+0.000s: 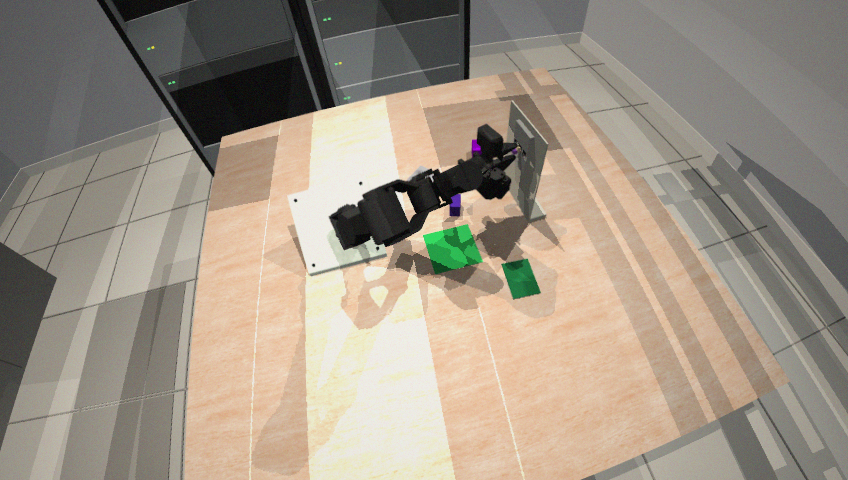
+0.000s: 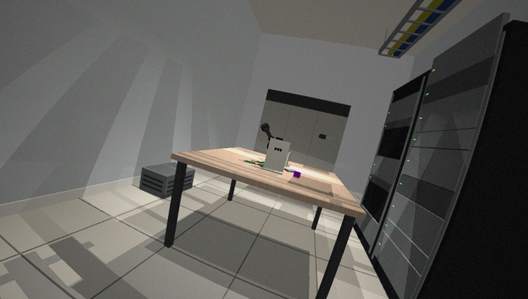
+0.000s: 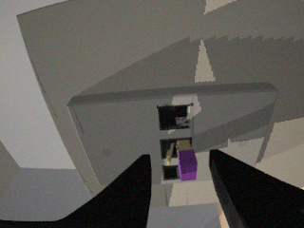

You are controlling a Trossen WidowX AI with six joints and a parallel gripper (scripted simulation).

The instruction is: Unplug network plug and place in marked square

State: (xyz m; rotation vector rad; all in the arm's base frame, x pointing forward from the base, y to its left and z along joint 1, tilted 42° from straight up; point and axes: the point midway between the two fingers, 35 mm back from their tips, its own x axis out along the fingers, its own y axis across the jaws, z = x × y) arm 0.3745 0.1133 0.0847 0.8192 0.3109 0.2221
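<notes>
Right now the network plug is 10 mm ahead of my gripper tip. Round my gripper tip: purple cube (30 mm behind, 200 mm to the left, 160 mm below); then upright grey panel (30 mm ahead, 10 mm to the left, 70 mm below); then green marked square (180 mm behind, 110 mm to the right, 180 mm below).
</notes>
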